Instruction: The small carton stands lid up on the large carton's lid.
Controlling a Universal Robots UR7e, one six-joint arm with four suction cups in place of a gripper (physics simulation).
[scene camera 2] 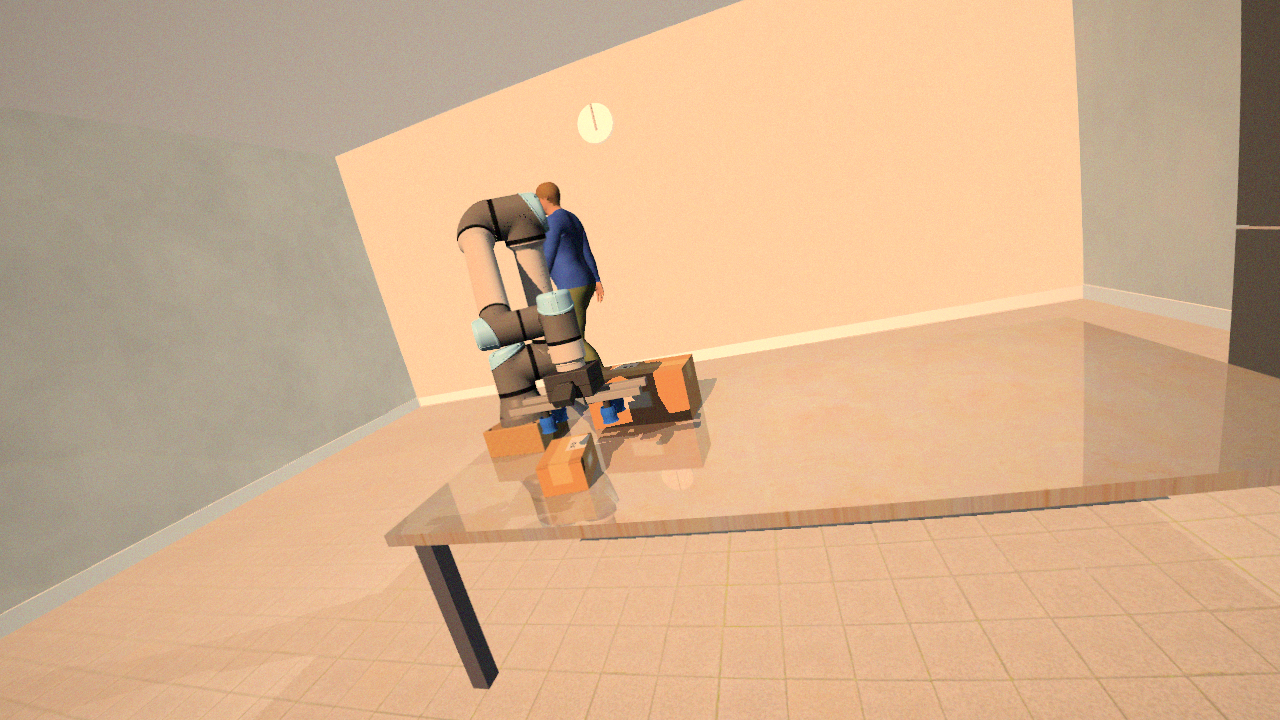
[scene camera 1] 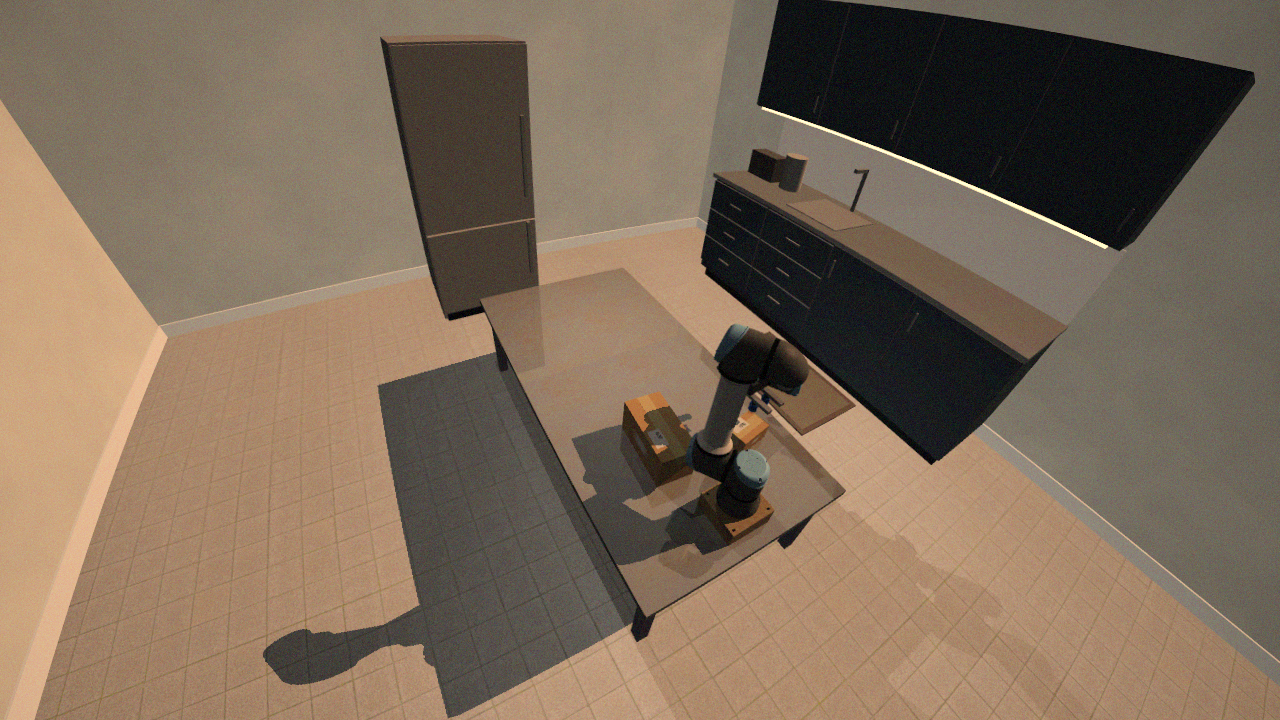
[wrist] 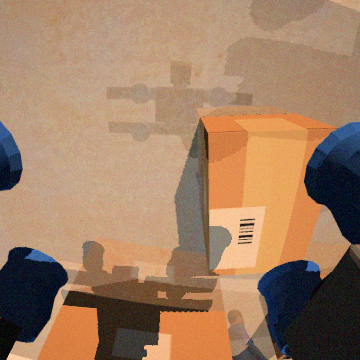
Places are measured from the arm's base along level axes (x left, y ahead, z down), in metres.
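Pixels of known places: hand, its tool point: (scene camera 2: 585,420) (wrist: 160,232); arm's base, origin of its link: (scene camera 2: 525,418) (scene camera 1: 737,498).
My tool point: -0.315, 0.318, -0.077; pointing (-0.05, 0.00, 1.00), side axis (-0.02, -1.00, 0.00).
Ahead of a thing's pixels: the offset from my tool point to its top centre, as dx, dy, dz. Level surfaces: height alone.
The small carton @[+0.047, -0.089, +0.081] (scene camera 1: 750,431) (scene camera 2: 565,467) (wrist: 280,200) stands lid up on the table, with tape and a barcode label on top. The large carton @[+0.401, +0.045, +0.003] (scene camera 1: 637,413) (scene camera 2: 673,385) (wrist: 195,332) stands apart from it on the table, its labelled lid partly in shadow. My suction gripper (scene camera 1: 760,402) (scene camera 2: 581,413) (wrist: 165,232) has four blue cups and is open. It carries nothing and hangs above the level of the small carton's lid. In the wrist view the small carton lies right of the middle between the cups. In scene camera 1 my arm partly hides the small carton.
The table @[dz +0.157] (scene camera 1: 581,340) (scene camera 2: 895,420) bears both cartons and my arm's orange-brown base block (scene camera 1: 754,522) (scene camera 2: 514,439). A person in blue (scene camera 2: 572,255) stands behind my arm, partly hidden. A refrigerator (scene camera 1: 465,161) and a kitchen counter (scene camera 1: 939,277) stand beyond the table.
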